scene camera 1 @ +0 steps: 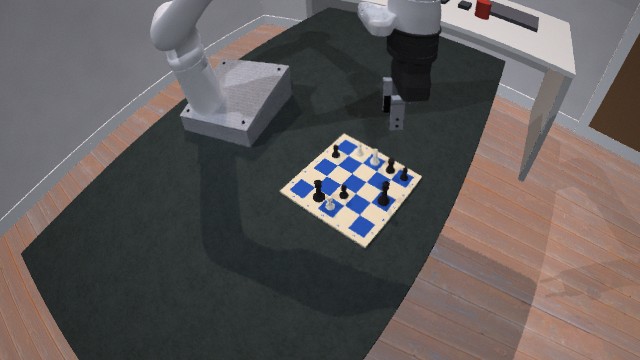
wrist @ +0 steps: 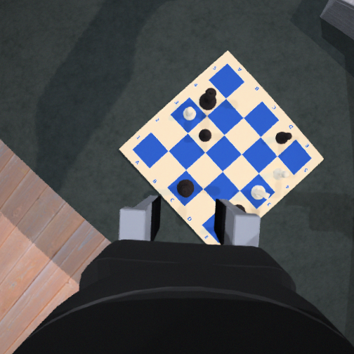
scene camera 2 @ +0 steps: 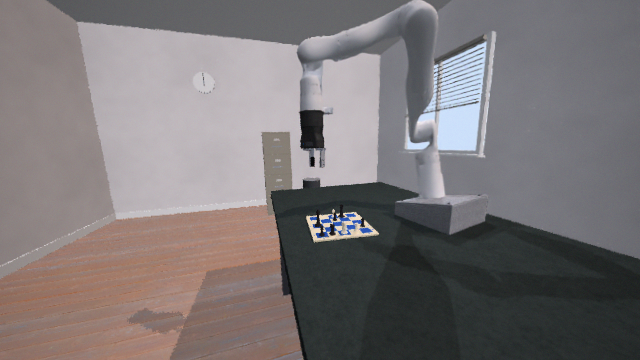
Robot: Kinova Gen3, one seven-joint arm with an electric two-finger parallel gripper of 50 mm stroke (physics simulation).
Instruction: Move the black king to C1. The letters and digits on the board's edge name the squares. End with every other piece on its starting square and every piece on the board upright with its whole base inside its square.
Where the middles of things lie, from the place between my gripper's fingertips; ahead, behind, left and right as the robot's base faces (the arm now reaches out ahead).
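Position of my hand: 220 mm above the chessboard (scene camera 1: 359, 217), 20 mm to the right of it and 70 mm past it.
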